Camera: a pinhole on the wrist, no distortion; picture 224 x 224 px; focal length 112.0 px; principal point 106.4 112.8 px. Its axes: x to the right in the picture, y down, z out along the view. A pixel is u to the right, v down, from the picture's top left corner.
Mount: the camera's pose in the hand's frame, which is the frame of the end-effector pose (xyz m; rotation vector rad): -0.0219 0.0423 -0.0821 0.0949 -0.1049 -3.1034
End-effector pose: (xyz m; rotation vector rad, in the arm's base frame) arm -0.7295 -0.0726 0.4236 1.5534 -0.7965 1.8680
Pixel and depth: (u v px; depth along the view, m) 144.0 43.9 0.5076
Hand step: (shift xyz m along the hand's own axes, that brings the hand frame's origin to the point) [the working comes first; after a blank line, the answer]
In the camera's frame: 0.1704 -0.3123 0.5076

-0.2337 0.3811 0.3918
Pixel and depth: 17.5 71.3 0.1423
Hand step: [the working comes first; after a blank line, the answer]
In the camera's frame: -0.1130 -0.0527 0.1423

0.0802 0.1085 0.0628
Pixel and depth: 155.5 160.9 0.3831
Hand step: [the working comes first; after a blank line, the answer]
In the camera's frame: 0.1679 0.1645 0.3831

-0.2079 -0.1025 0.3006
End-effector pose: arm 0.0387 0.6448 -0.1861 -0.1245 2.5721 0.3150
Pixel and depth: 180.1 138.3 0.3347
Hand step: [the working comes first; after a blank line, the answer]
In the camera's frame: 0.2202 0.0762 0.3347

-0.2599 -0.0196 0.2433
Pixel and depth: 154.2 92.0 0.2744
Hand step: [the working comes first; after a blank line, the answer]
In the camera's frame: 0.1171 -0.0510 0.2744

-0.1575 0.1070 0.1807
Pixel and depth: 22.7 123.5 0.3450
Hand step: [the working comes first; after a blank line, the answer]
In the camera's frame: -0.2578 0.0330 0.3450

0.2149 0.0419 0.2792
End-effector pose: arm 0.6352 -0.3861 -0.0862 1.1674 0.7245 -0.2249
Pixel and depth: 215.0 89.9 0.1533
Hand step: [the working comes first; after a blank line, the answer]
In the camera's frame: 0.1486 -0.0313 0.1533

-0.1807 0.0782 0.0595
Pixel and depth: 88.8 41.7 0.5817
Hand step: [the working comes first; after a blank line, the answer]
In the camera's frame: -0.0914 -0.3693 0.5817

0.0210 0.4525 0.4774
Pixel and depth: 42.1 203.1 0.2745
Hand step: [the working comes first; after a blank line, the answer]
In the camera's frame: -0.1576 0.2213 0.2745

0.1255 -0.1543 0.2159
